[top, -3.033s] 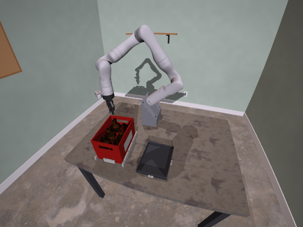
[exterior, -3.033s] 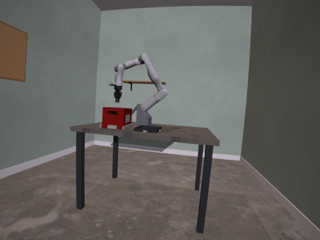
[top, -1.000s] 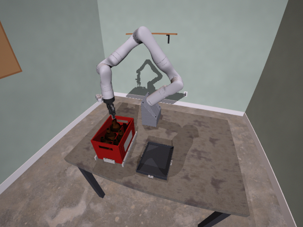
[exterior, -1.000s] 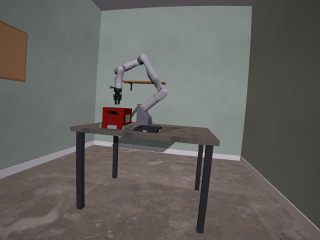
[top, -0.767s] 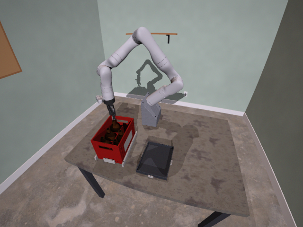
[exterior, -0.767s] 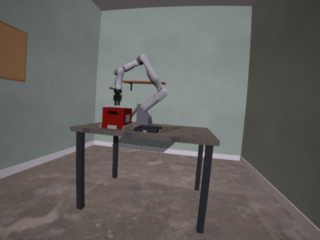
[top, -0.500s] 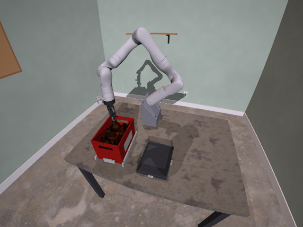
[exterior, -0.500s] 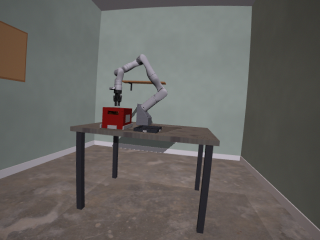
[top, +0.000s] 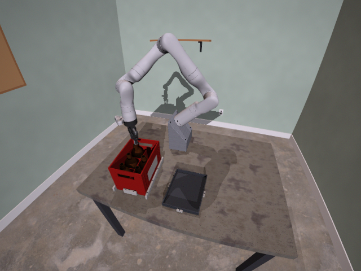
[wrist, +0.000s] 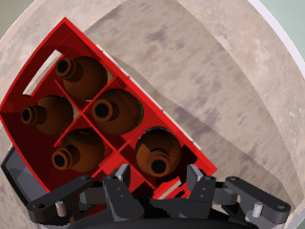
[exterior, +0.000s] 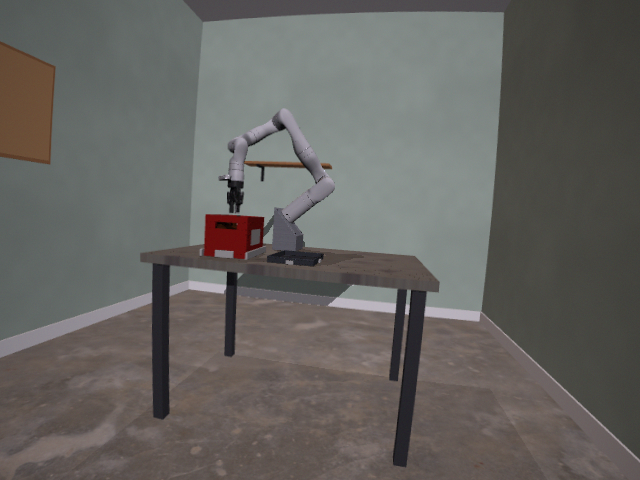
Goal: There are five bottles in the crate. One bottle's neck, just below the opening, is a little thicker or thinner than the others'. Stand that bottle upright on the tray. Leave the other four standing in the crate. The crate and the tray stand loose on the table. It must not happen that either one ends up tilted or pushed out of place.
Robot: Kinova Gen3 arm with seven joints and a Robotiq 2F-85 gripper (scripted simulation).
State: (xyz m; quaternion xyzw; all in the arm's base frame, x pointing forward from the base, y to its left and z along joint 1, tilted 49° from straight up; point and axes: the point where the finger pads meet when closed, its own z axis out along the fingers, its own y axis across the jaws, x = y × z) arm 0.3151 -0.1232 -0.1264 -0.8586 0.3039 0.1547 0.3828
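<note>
Right now the crate is 120 mm below my hand, 80 mm ahead of it and 50 mm to the left of it. The rest, counted from my hand: dark tray: 350 mm to the left, 190 mm below, 110 mm ahead.
</note>
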